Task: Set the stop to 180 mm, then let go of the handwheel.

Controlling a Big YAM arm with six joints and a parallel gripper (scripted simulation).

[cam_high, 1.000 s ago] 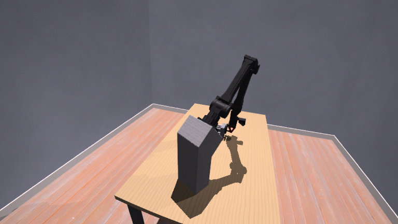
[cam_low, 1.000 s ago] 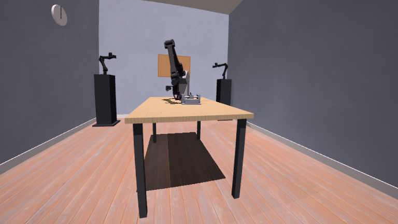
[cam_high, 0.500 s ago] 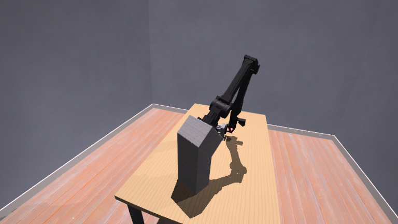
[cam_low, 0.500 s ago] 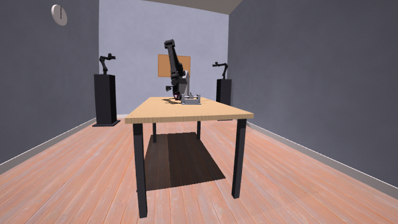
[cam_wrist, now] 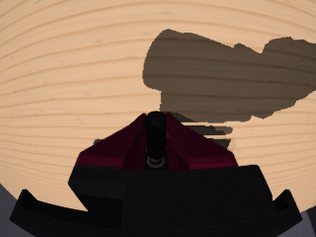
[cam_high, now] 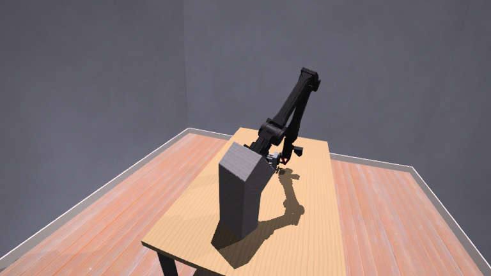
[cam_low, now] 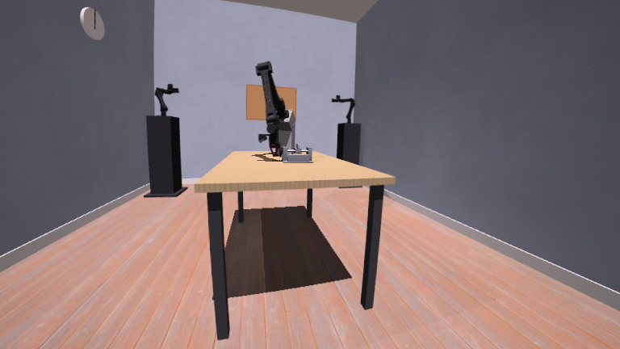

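Now: the black handwheel handle 10 mm to the left of my hand.
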